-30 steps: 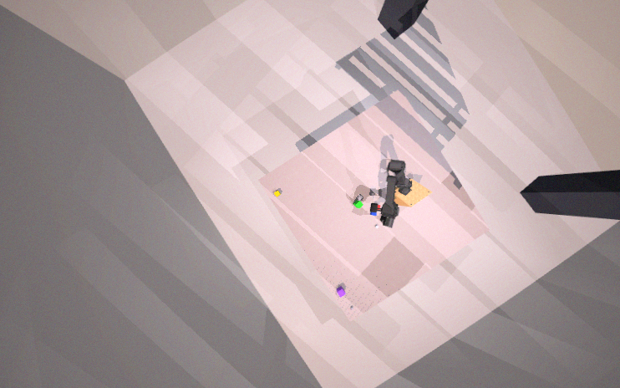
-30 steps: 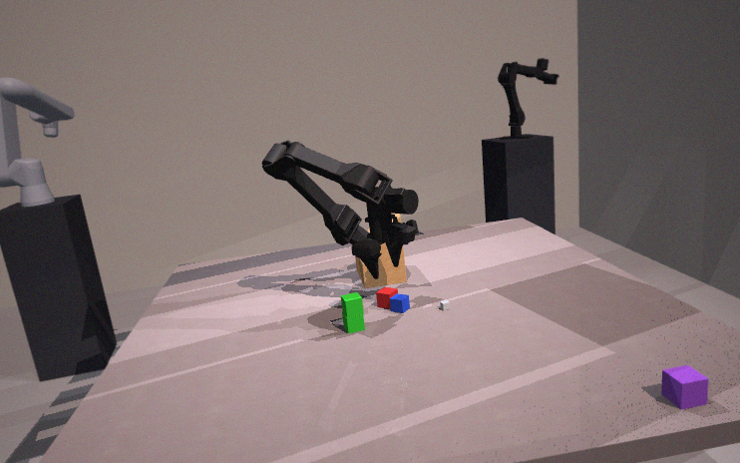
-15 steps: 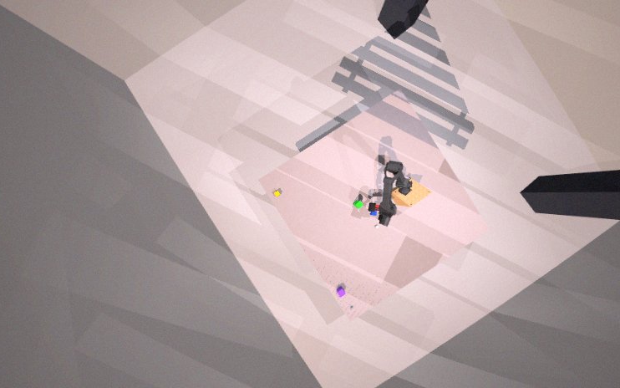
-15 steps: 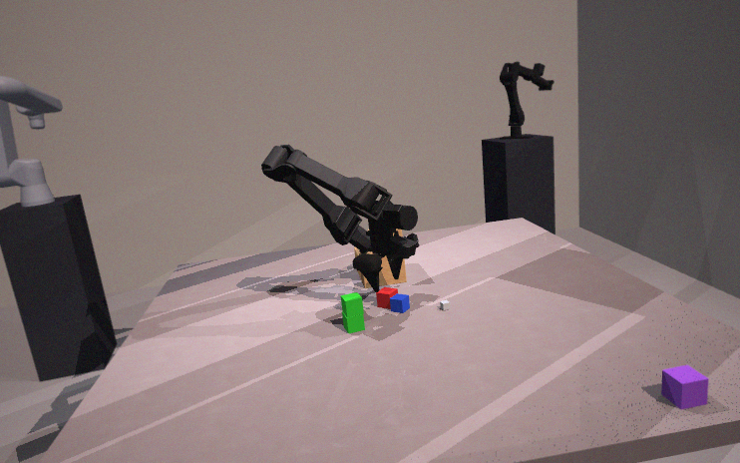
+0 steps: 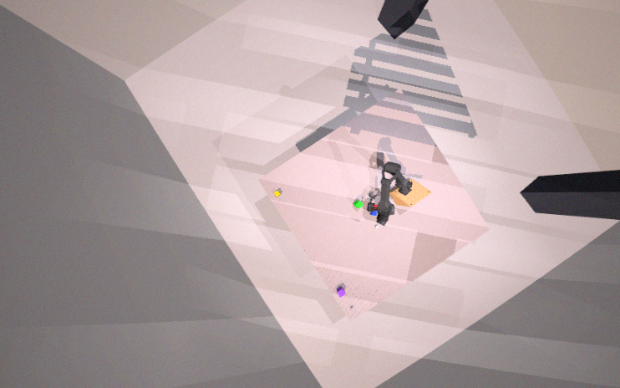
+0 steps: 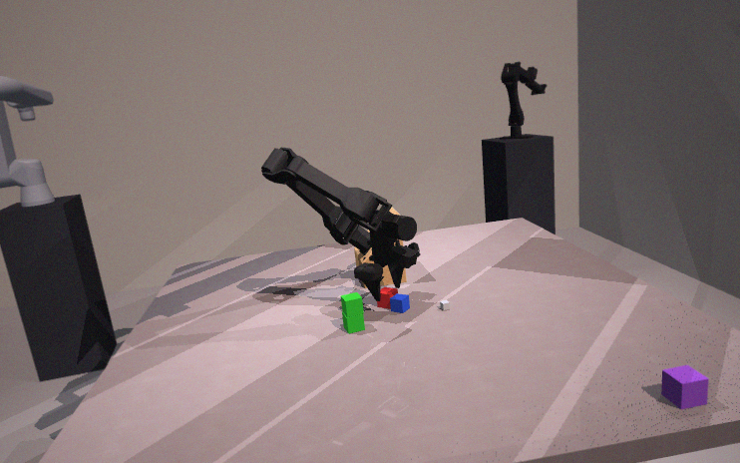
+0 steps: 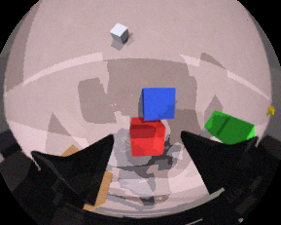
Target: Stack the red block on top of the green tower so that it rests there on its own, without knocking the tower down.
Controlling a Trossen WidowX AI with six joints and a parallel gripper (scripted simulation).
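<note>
Right now the red block is 1 cm below my gripper tip. From my gripper tip the other things lie so: purple block (60 cm ahead, 32 cm to the left, 1 cm below); then small white cube (12 cm to the left, 8 cm ahead, 2 cm below); then blue block (4 cm ahead, 2 cm to the left, 1 cm below).
</note>
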